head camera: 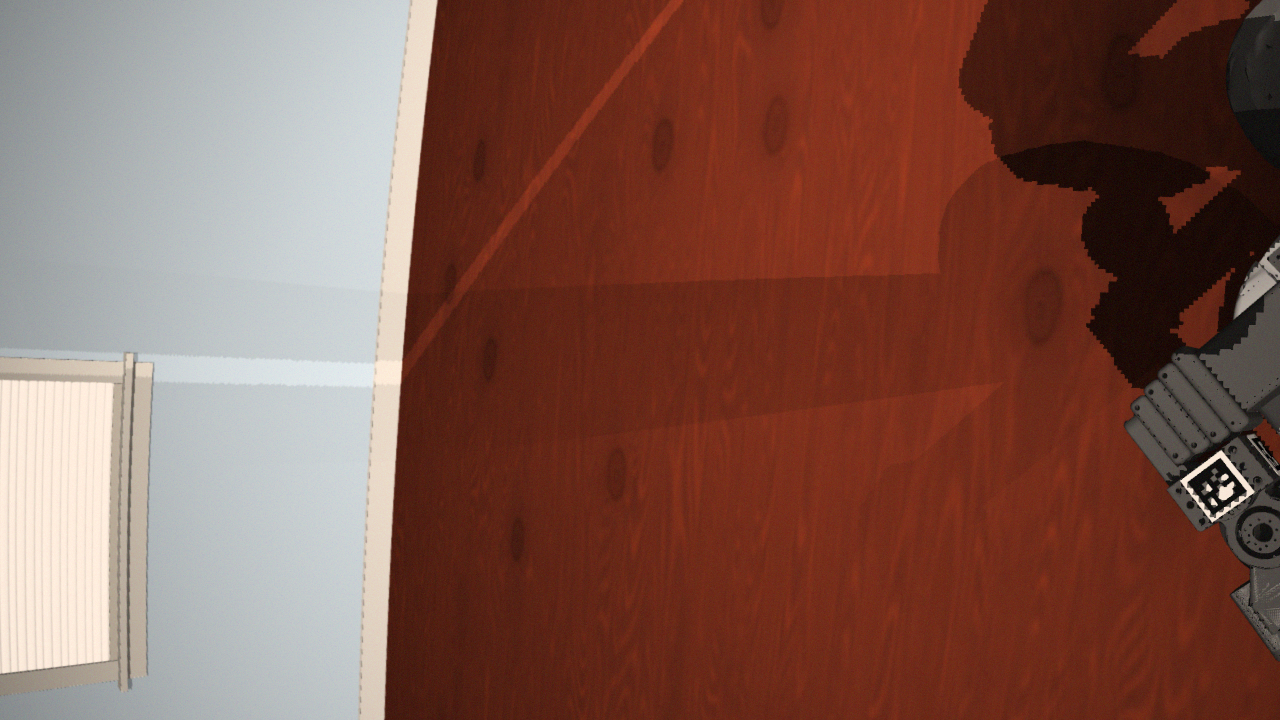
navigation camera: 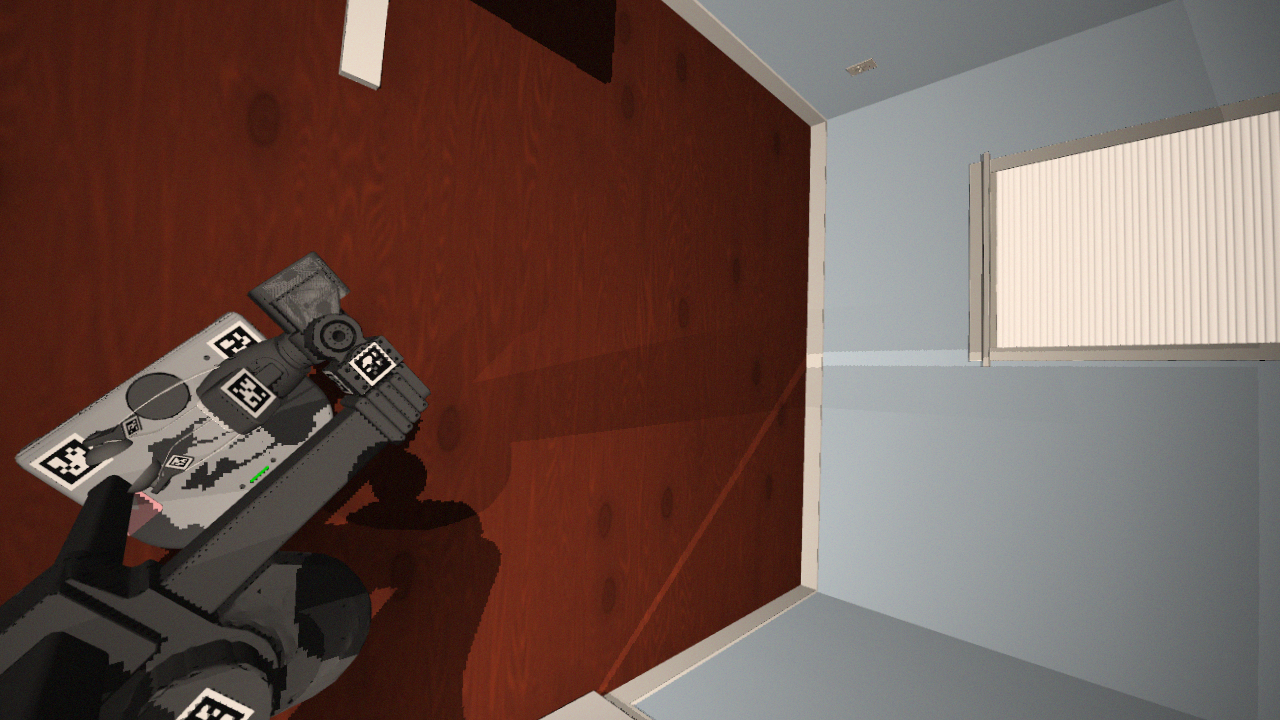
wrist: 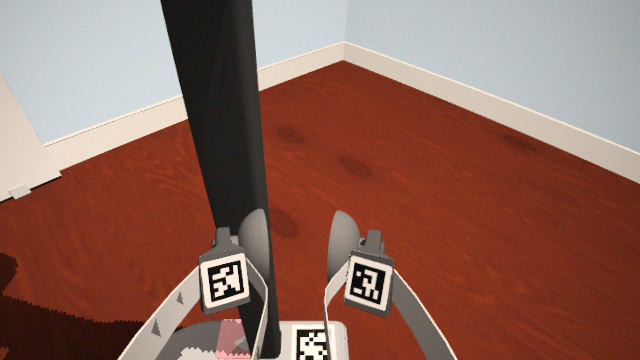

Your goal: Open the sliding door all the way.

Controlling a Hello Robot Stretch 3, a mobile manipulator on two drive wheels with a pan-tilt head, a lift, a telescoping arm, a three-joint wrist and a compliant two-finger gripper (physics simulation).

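Places are measured from the robot's base along level axes (x ahead, y left, z up), in millimetres.
Pixels of known places: gripper, fingertip midpoint: (navigation camera: 111, 474).
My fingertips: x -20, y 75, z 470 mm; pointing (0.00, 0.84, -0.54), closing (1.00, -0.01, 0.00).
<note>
Behind a point stands the place of what it marks.
A smooth white panel, which looks like part of the sliding door, has a corner showing at the bottom edge of the navigation view (navigation camera: 590, 708) {x -1386, y -28, z 71 mm}. A white panel (wrist: 20, 145) with a small block at its foot stands at the left of the wrist view; I cannot tell if it is the same one. No door handle shows, and how far the door is open is hidden. My gripper (navigation camera: 132, 458) (wrist: 299, 236) {x -20, y 75, z 469 mm} is open, its two cups apart with floor and base behind them. It hangs over my base, away from both panels. Its fingers do not show in the head view.
My black mast (wrist: 220, 125) stands just left of the fingers. My grey base (navigation camera: 179, 356) {x 34, y -60, z 159 mm} is below. A blue wall with white baseboard (head camera: 393, 179) {x -2060, y -1485, z 84 mm} (navigation camera: 816, 268) {x -1290, y -2262, z 47 mm} (wrist: 450, 85) bears a window (head camera: 53, 519) {x -1355, y -2206, z 996 mm} (navigation camera: 1136, 250) {x -1362, y -2200, z 1286 mm}. A white slab end (navigation camera: 364, 40) {x 362, y -773, z 25 mm} shows at the top of the navigation view.
</note>
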